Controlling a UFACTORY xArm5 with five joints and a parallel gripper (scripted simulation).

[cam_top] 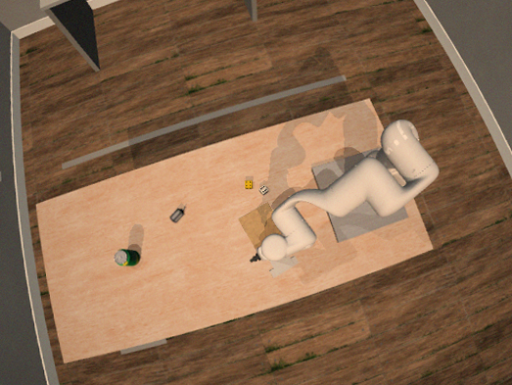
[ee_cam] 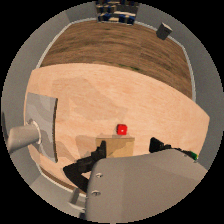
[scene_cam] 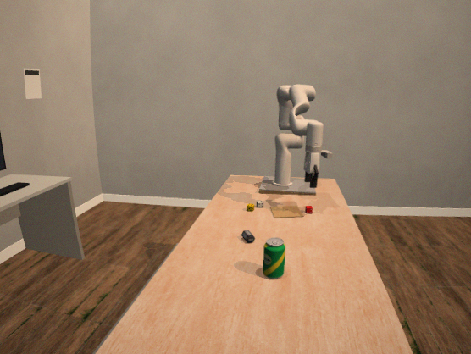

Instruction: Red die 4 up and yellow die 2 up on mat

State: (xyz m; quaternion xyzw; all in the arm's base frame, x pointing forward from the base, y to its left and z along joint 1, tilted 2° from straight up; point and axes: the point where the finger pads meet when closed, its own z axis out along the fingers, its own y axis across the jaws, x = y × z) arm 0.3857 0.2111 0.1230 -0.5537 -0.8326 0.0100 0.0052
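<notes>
My hand is 14 cm above the red die. Round my hand: brown mat (15 cm below, 11 cm to the right, 2 cm ahead); yellow die (28 cm to the right, 14 cm below, 6 cm ahead); white die (25 cm to the right, 14 cm below).
</notes>
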